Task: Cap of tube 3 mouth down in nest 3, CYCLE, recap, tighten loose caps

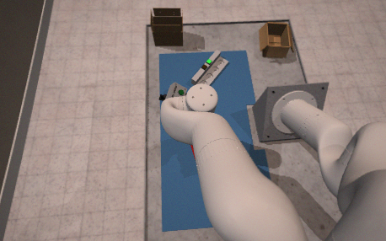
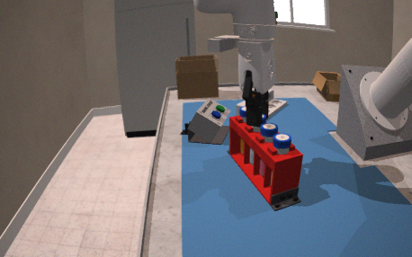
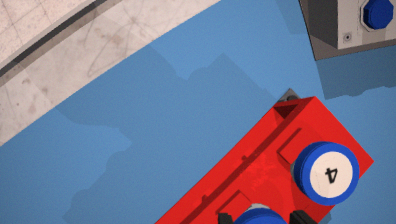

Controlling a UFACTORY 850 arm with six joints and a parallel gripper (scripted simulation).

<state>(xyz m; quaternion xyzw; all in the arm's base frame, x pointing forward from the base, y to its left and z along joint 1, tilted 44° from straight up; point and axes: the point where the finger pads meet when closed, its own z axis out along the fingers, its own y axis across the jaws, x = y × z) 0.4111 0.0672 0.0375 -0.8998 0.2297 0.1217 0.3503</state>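
Now: hand 1 cm above the blue cap. The rest, counted from my hand: blue key: 17 cm to the right, 8 cm ahead, 6 cm below; then grey key housing: 19 cm to the right, 8 cm below, 8 cm ahead; then cap marked 4: 5 cm to the right, 2 cm below, 1 cm ahead.
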